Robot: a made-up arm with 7 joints.
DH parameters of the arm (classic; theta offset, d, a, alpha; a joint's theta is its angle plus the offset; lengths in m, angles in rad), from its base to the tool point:
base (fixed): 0 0 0 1.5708
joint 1: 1.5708 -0.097 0 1.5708
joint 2: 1.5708 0 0 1.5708
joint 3: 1.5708 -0.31 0 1.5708
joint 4: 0 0 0 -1.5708
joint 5: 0 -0.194 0 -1.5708
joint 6: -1.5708 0 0 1.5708
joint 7: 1.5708 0 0 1.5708
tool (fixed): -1.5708 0 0 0
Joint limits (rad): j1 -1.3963..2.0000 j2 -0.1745..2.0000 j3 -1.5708..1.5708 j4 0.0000..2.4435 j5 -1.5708..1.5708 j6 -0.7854..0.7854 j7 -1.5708..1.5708
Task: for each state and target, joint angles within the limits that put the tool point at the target. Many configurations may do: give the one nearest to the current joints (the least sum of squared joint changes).
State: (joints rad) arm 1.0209 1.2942 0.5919 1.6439 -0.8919 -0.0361 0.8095
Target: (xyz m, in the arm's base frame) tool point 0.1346 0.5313 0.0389
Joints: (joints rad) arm 0.8741 1.1675 0.7028 0.9027 -0.8919 -0.0361 0.8095
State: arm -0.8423 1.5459 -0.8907 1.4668 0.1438 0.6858 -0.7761
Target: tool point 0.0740 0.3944 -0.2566
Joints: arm -0.3088 1.2520 -0.6697 1.3527 0.1438 0.6858 -0.7761
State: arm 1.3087 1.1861 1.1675 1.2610 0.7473 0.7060 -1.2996
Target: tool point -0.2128 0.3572 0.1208
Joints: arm 1.3324 1.7614 1.2169 1.6220 0.7473 0.7060 -1.2996
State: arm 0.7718 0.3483 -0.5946 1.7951 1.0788 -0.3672 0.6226
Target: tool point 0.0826 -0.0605 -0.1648
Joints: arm 0.1699 -0.0849 -1.2101 2.2435 1.0788 -0.3672 0.6226
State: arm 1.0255 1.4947 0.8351 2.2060 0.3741 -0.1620 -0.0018
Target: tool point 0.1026 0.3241 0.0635
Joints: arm 0.7333 0.9835 0.7378 2.1677 0.3741 -0.1620 -0.0018
